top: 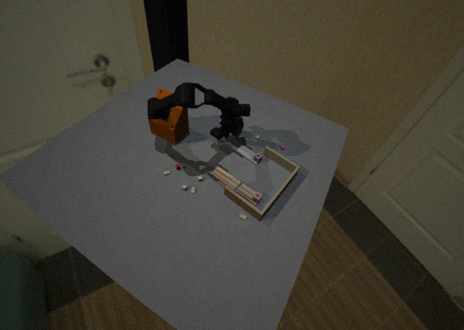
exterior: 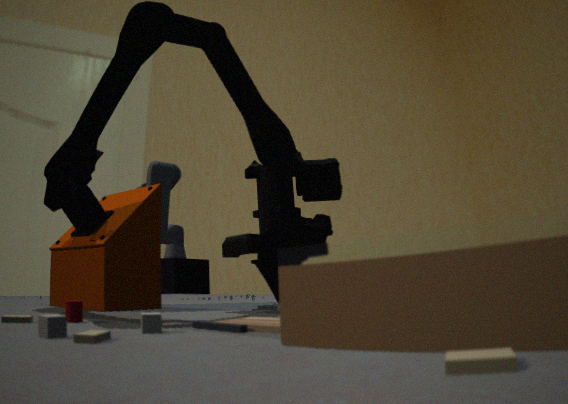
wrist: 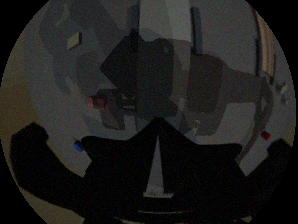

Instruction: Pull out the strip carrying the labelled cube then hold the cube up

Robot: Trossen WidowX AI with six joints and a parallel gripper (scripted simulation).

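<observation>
Right now my gripper tip is 10 cm short of the grey strip and 2 cm to the left of it. From my gripper tip the other things lie so: blue piece (6 cm behind, 20 cm to the left); then tan block (29 cm ahead, 34 cm to the right).
</observation>
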